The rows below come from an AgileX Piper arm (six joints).
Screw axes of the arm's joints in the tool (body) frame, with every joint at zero. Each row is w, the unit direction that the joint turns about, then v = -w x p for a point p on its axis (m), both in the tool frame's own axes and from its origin. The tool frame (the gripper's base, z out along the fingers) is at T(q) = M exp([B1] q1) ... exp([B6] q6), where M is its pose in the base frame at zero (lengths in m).
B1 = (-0.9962, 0, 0.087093, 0, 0.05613, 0)
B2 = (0, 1, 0, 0.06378, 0, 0.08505)
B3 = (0, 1, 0, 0.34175, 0, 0.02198)
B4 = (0, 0, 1, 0, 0, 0)
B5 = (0, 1, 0, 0.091, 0, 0)
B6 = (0, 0, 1, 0, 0, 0)
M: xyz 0.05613 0 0.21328 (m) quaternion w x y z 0.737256 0 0.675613 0
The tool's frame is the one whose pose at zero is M.
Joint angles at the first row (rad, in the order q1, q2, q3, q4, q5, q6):
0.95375 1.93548 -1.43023 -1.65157 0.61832 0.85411
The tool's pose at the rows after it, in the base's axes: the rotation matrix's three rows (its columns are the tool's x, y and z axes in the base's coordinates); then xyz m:
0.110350, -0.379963, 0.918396; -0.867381, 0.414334, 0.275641; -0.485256, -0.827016, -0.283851; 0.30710, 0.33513, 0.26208
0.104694, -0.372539, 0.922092; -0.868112, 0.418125, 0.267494; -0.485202, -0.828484, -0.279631; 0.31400, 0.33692, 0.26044
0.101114, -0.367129, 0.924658; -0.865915, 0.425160, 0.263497; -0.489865, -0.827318, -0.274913; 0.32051, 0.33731, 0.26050
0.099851, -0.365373, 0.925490; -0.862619, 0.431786, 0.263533; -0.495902, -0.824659, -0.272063; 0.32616, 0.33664, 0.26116
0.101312, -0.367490, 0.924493; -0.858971, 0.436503, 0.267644; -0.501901, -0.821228, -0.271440; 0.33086, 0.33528, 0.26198
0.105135, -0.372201, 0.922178; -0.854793, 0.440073, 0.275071; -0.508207, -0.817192, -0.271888; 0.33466, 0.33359, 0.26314
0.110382, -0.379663, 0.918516; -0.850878, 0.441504, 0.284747; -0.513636, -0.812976, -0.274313; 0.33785, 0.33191, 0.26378
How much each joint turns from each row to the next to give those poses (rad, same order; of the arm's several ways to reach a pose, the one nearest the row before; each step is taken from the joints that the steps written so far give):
-0.00760 0.02876 -0.03128 -0.00019 0.00742 -0.00922
-0.00990 0.02244 -0.02775 -0.00015 0.00031 -0.00399
-0.01174 0.01535 -0.02353 -0.00018 -0.00559 -0.00176
-0.01228 0.00941 -0.01713 0.00003 -0.01085 -0.00096
-0.01222 0.00470 -0.01093 -0.00021 -0.01562 -0.00068
-0.01160 0.00104 -0.00671 -0.00029 -0.01877 -0.00044
-0.01094 0.00000 -0.00356 -0.00051 -0.02103 -0.00028

